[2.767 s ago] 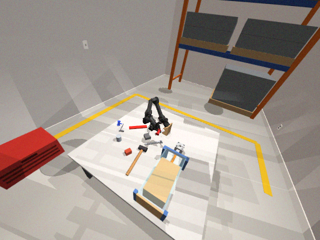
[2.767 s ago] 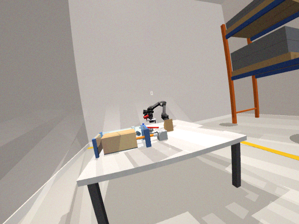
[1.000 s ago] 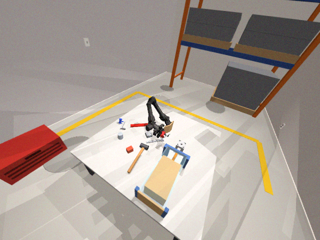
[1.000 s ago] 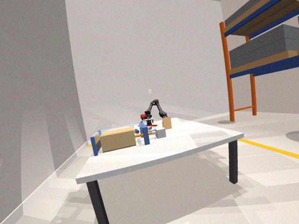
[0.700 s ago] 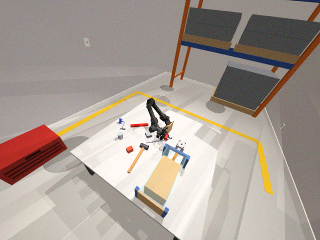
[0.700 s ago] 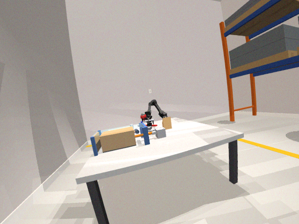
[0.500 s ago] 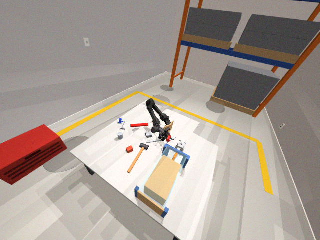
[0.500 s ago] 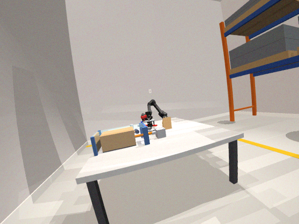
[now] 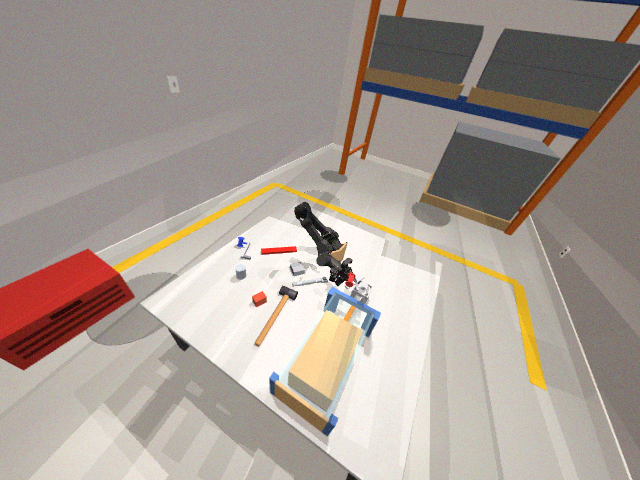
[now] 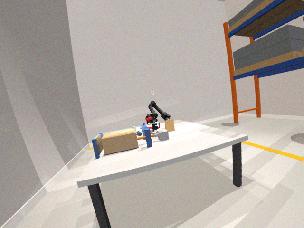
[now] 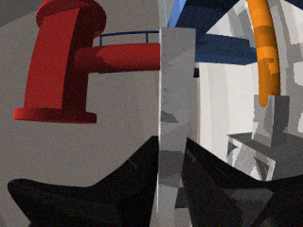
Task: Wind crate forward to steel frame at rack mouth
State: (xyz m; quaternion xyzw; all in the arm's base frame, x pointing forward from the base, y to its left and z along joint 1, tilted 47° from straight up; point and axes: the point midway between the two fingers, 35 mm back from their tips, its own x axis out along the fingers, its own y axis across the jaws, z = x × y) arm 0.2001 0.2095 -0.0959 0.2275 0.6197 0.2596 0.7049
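My gripper tip is now 5 cm short of the red knob, 4 cm below it and 2 cm to the left of it. Also, from my gripper tip: grey hand winch 14 cm below, 9 cm behind, 2 cm to the left; frame 9 cm ahead, 7 cm below, 5 cm to the left; red-knobbed winch handle 1 cm to the right, 1 cm ahead, 1 cm above.
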